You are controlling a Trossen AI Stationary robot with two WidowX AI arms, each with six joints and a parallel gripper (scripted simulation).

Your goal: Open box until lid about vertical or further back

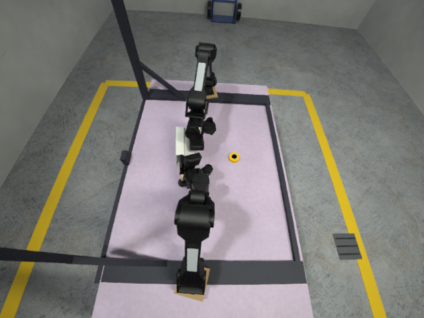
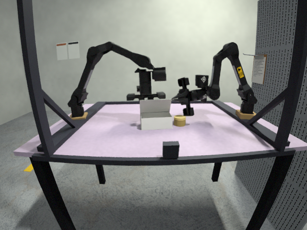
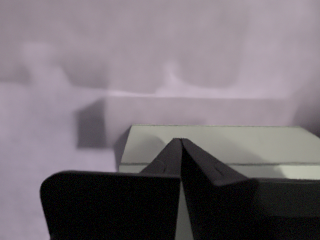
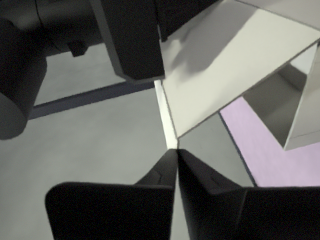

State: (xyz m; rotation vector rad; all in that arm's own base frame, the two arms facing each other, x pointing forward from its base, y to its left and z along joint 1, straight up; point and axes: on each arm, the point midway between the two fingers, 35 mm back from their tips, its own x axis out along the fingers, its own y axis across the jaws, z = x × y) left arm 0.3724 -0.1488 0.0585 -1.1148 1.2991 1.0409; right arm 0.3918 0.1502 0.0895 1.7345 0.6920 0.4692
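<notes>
The white box lies 5 cm to the right of my left hand, 5 cm behind it and 1 cm below it.
Right now my right hand is 100 mm to the right of the white box, 50 mm above it and 10 mm past it.
</notes>
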